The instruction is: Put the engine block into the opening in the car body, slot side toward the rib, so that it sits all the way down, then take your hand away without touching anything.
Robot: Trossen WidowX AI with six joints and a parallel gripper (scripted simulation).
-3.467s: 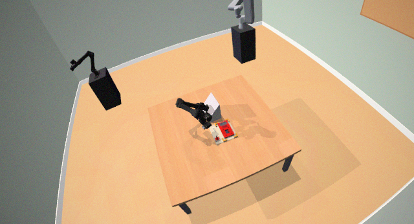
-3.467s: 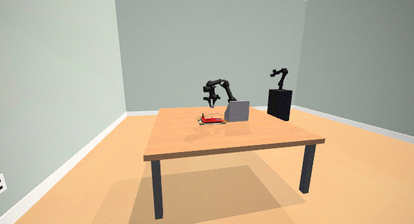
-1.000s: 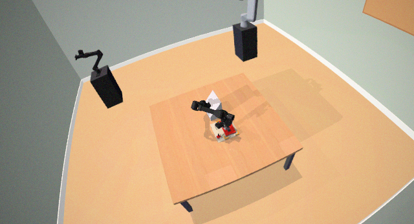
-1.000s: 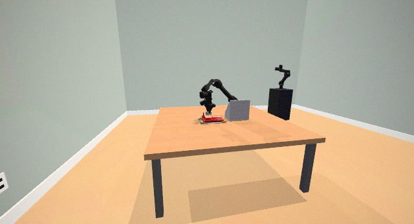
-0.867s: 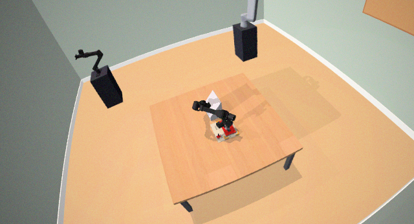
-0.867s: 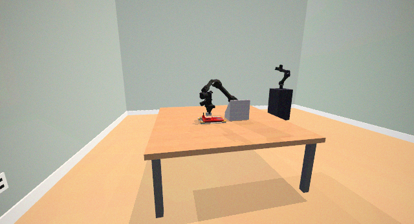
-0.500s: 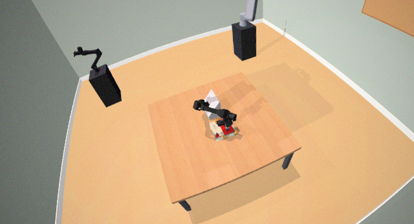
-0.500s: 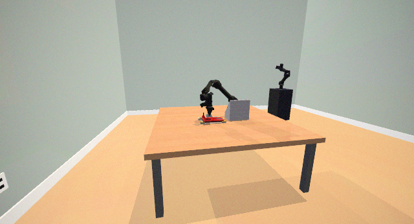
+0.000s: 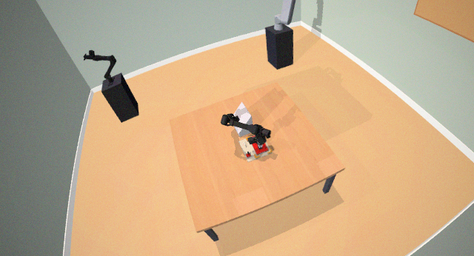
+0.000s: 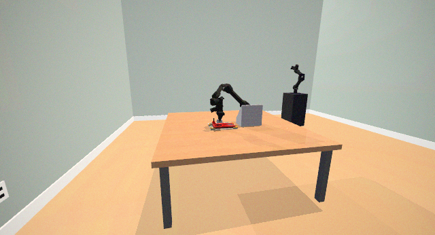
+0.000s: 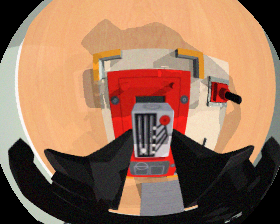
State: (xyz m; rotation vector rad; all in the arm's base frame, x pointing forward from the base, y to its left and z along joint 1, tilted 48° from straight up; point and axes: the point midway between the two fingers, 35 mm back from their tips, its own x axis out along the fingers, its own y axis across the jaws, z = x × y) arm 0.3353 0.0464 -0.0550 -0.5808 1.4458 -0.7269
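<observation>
Right now the grey engine block is 1 cm below my gripper tip.
</observation>
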